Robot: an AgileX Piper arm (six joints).
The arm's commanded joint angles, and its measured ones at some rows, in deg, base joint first. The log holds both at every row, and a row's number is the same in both.
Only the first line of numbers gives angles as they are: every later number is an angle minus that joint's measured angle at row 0.
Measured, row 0: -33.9 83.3 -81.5 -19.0 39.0 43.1
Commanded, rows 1 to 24: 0.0 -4.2 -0.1 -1.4 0.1 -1.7; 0.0 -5.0 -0.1 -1.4 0.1 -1.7; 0.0 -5.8 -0.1 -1.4 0.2 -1.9; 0.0 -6.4 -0.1 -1.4 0.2 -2.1; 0.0 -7.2 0.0 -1.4 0.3 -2.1; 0.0 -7.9 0.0 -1.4 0.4 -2.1; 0.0 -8.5 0.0 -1.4 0.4 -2.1; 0.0 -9.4 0.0 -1.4 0.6 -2.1; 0.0 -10.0 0.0 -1.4 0.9 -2.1; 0.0 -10.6 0.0 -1.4 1.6 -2.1; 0.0 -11.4 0.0 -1.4 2.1 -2.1; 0.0 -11.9 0.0 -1.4 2.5 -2.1; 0.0 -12.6 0.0 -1.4 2.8 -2.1; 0.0 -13.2 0.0 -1.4 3.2 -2.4; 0.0 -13.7 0.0 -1.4 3.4 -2.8; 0.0 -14.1 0.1 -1.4 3.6 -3.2; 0.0 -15.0 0.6 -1.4 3.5 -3.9; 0.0 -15.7 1.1 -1.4 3.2 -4.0; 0.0 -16.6 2.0 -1.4 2.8 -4.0; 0.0 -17.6 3.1 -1.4 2.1 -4.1; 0.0 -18.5 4.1 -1.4 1.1 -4.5; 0.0 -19.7 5.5 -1.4 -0.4 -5.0; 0.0 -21.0 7.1 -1.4 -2.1 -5.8; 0.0 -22.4 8.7 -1.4 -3.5 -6.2
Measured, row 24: 0.0 -18.2 4.0 -0.7 1.7 -3.7
